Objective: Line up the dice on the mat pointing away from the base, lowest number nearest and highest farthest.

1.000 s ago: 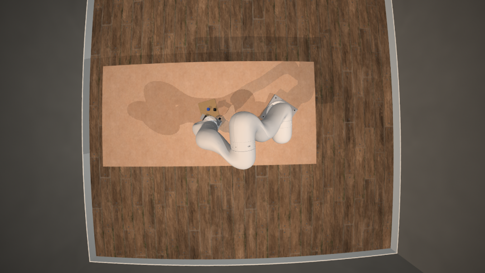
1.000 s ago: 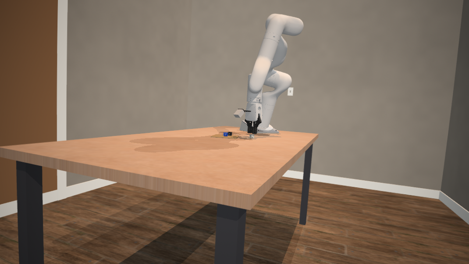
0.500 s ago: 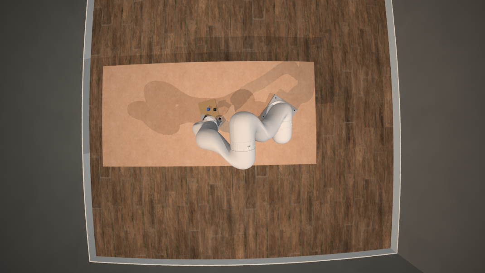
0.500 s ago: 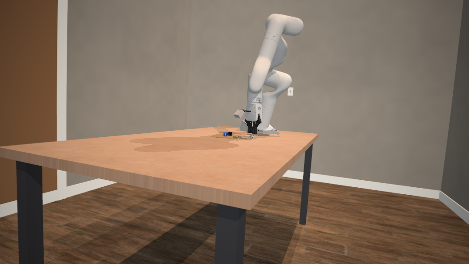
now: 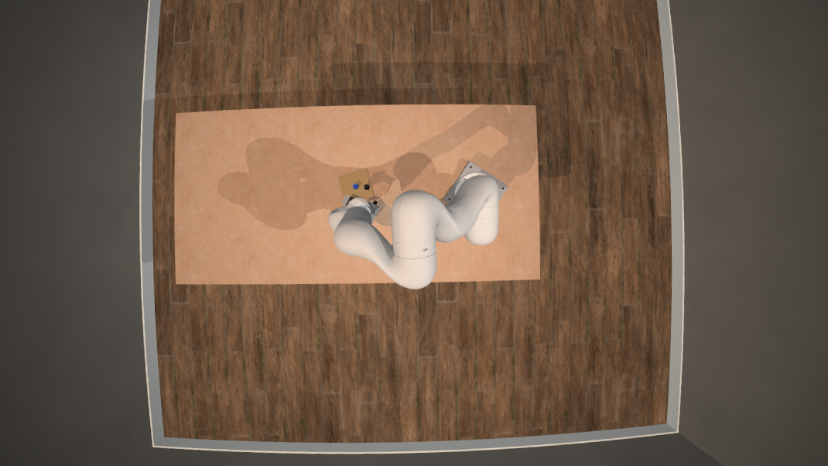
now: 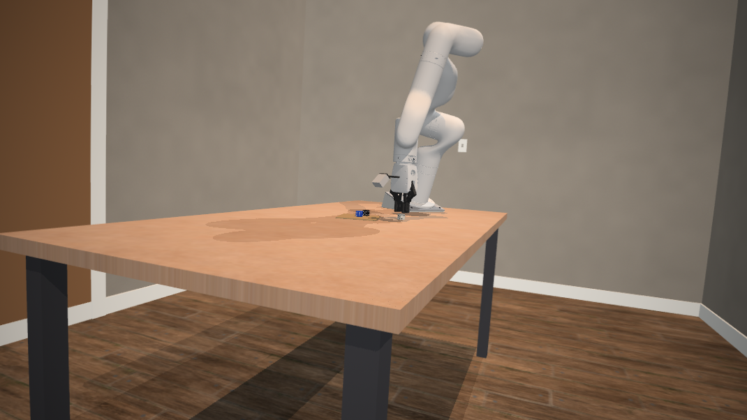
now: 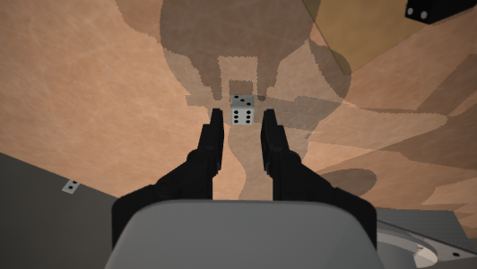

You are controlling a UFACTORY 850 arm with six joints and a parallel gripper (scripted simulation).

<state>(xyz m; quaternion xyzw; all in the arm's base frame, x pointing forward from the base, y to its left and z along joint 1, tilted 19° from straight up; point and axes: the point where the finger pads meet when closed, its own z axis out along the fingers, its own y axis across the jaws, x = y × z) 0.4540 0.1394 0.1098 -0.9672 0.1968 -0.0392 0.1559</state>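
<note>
Right now my hand is 4 cm above the white die. Round my hand: black die: 4 cm ahead, 13 cm to the right, 3 cm below; then blue die: 9 cm ahead, 12 cm to the right, 3 cm below; then mat: 9 cm ahead, 12 cm to the right, 4 cm below.
</note>
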